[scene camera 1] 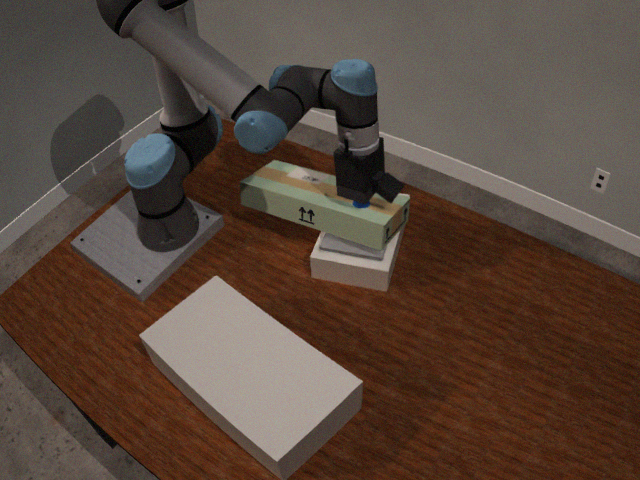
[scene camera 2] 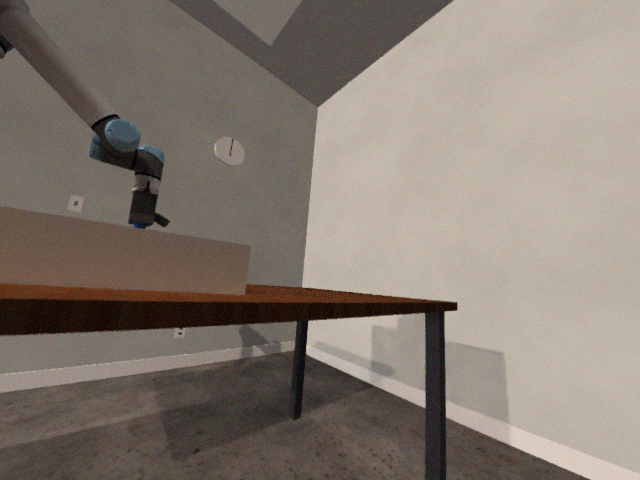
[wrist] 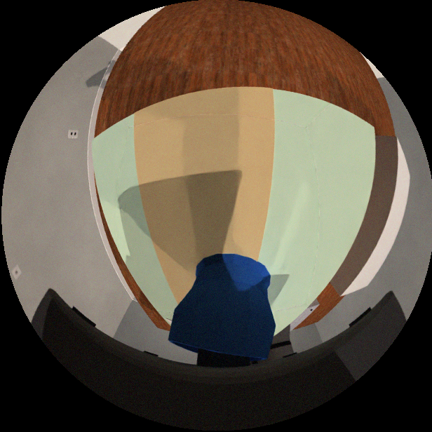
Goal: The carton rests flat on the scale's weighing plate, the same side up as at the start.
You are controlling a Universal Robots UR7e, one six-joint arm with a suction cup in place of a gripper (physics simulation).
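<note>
The long green carton, with tan tape along its top and two up arrows on its side, lies level over the scale's grey weighing plate. One end covers much of the plate and the other reaches out beyond it towards the robot's base. Whether its underside touches the plate cannot be told. The scale's white body stands on the table. My gripper, a blue suction cup, is pressed on the carton's top near the end over the scale. In scene camera 2 the carton is hidden behind the white box.
A large white box stands on the wooden table in front of the scale. The robot's grey base plate is left of the scale. A wall runs behind the table.
</note>
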